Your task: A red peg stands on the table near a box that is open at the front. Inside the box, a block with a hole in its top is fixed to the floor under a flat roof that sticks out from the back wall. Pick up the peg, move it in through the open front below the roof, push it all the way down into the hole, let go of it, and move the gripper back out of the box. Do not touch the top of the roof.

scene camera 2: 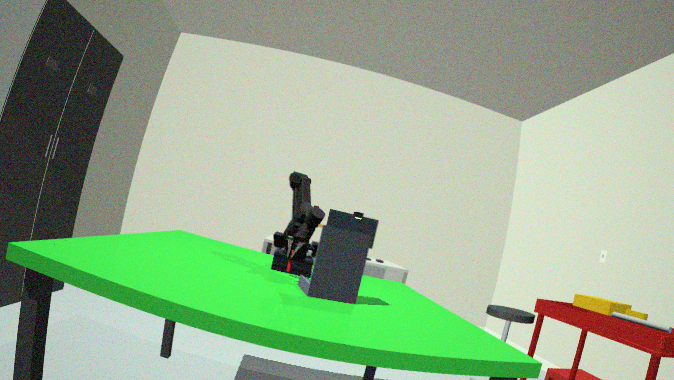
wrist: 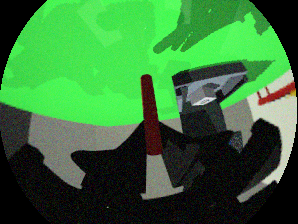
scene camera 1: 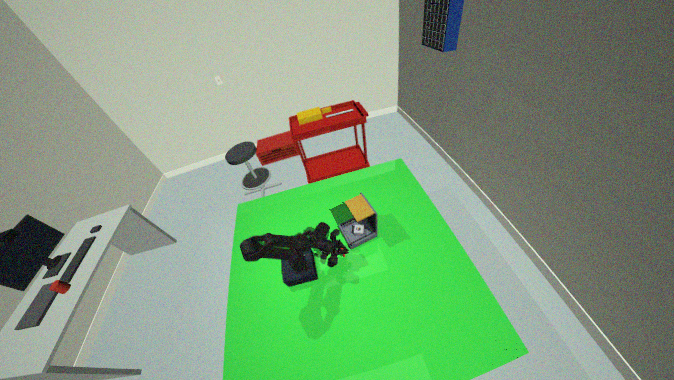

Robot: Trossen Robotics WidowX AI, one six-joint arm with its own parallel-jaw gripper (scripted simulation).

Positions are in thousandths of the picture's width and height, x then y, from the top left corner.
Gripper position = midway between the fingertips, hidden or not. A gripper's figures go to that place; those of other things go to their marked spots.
Labels:
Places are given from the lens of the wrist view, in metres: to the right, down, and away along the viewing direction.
my gripper (wrist: 502, 547): 0.00, 0.02, 0.10
red peg (wrist: 515, 632): 0.00, 0.03, 0.06
back wall (wrist: 693, 533): 0.20, 0.03, 0.21
The marked spots on the back wall and the red peg are 0.25 m apart.

